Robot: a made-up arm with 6 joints. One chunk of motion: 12 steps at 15 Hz.
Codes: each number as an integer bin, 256 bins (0 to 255) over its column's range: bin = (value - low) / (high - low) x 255, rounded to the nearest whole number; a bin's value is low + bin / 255 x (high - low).
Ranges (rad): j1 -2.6..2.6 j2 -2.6..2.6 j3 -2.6..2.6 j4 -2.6..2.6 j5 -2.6..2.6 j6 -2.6..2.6
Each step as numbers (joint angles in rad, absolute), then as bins.
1 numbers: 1.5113 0.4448 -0.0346 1.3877 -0.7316 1.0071
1 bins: 202 149 126 196 92 177
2 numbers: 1.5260 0.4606 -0.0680 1.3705 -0.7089 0.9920
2 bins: 202 150 124 195 93 176
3 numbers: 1.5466 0.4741 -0.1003 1.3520 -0.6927 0.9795
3 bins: 203 151 123 194 94 176
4 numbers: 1.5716 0.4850 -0.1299 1.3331 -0.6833 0.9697
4 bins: 205 151 121 193 94 175
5 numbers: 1.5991 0.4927 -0.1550 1.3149 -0.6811 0.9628
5 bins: 206 152 120 192 94 175
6 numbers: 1.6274 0.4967 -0.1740 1.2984 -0.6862 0.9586
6 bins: 207 152 119 191 94 175
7 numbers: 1.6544 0.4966 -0.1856 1.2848 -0.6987 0.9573
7 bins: 209 152 118 191 93 174
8 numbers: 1.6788 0.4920 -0.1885 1.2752 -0.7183 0.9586
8 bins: 210 152 118 190 92 175
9 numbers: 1.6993 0.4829 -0.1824 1.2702 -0.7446 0.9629
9 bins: 211 151 119 190 91 175
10 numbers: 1.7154 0.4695 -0.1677 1.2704 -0.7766 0.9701
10 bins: 212 151 119 190 89 175
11 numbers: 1.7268 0.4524 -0.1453 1.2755 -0.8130 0.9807
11 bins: 212 150 120 190 88 176
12 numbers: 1.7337 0.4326 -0.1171 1.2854 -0.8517 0.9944
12 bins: 213 149 122 191 86 176
